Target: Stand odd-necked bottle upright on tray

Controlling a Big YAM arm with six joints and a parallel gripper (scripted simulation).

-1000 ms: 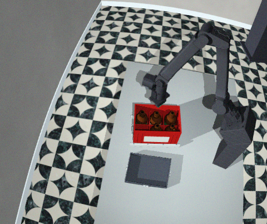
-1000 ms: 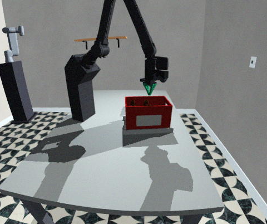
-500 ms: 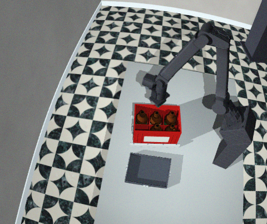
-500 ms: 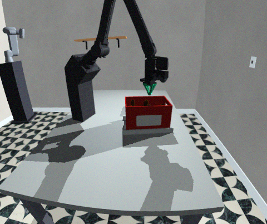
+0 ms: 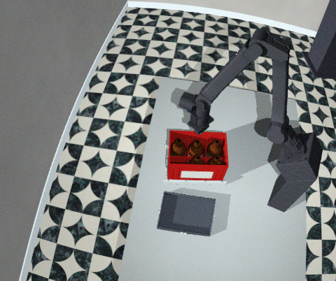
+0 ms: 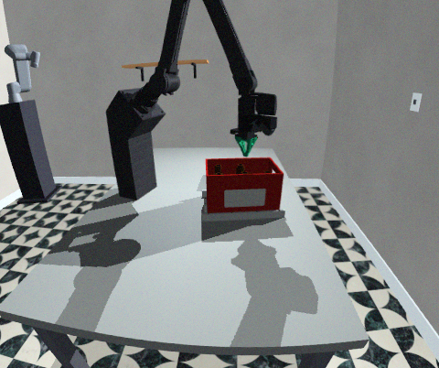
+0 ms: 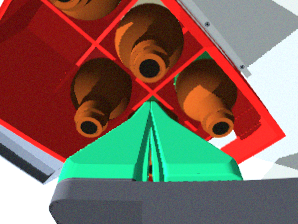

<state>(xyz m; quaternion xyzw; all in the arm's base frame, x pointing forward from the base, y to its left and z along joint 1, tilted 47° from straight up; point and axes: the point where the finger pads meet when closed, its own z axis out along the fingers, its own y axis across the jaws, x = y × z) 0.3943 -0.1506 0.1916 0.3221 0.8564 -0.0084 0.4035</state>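
The crate is 150 mm below my hand and 40 mm to the left of it. From my hand the other things lie so: dark grey tray (310 mm to the left, 220 mm below, 60 mm ahead); glass bottle (150 mm below).
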